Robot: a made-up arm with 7 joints.
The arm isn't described. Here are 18 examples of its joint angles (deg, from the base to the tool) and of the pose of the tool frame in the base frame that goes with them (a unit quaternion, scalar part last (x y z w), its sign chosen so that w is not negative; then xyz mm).
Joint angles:
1: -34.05 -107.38 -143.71 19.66 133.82 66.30 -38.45
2: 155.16 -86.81 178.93 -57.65 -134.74 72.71 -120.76
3: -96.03 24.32 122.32 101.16 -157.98 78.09 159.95
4: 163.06 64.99 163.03 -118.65 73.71 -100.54 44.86
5: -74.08 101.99 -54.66 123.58 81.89 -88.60 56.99
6: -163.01 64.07 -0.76 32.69 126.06 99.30 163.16
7: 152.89 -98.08 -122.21 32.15 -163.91 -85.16 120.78
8: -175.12 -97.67 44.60 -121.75 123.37 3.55 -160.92
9: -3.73 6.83 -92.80 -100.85 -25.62 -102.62 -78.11
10: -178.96 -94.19 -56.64 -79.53 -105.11 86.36 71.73
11: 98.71 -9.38 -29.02 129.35 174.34 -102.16 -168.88
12: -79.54 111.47 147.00 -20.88 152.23 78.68 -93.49
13: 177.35 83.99 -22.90 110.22 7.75 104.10 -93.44
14: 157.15 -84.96 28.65 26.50 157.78 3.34 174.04
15: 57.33 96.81 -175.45 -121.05 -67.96 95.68 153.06
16: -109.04 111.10 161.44 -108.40 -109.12 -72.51 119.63
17: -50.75 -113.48 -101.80 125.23 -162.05 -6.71 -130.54
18: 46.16 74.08 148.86 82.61 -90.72 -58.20 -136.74
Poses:
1: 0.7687 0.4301 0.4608 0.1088 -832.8 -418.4 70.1
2: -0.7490 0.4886 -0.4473 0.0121 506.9 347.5 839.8
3: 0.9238 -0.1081 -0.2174 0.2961 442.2 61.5 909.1
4: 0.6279 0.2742 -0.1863 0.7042 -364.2 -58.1 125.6
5: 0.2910 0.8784 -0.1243 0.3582 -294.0 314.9 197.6
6: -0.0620 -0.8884 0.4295 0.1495 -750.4 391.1 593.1
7: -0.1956 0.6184 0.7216 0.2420 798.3 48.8 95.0
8: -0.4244 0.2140 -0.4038 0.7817 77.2 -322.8 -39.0
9: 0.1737 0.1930 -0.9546 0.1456 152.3 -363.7 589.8
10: -0.2628 0.0921 -0.2766 0.9198 485.6 297.8 -46.9
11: 0.2716 -0.2483 0.7983 0.4768 59.9 -173.1 472.9
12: 0.4942 0.2257 0.8068 0.2322 -80.0 743.1 -148.8
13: 0.5923 -0.5814 -0.2038 0.5193 -217.8 -82.7 65.8
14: 0.2316 -0.8093 0.1866 0.5065 837.3 519.2 647.0
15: -0.2558 0.6289 0.3887 0.6228 -10.4 -315.5 -59.9
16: 0.3572 0.5479 0.5141 0.5549 -329.1 97.2 -152.0
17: 0.5676 -0.5062 0.5039 0.4096 -392.0 222.5 229.0
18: 0.9666 0.0219 -0.1080 0.2314 146.9 -373.3 982.7
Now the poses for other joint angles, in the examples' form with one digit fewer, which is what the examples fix.
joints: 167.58 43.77 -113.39 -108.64 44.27 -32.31 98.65
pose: 0.506 0.203 -0.560 0.624 -379 434 400
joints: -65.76 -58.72 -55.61 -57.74 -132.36 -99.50 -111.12
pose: 0.933 0.358 -0.020 0.017 13 -760 700
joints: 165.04 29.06 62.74 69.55 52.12 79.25 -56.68
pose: 0.608 0.190 -0.565 0.524 -455 386 773
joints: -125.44 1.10 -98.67 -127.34 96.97 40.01 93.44
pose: 0.275 0.393 -0.698 0.532 241 392 467
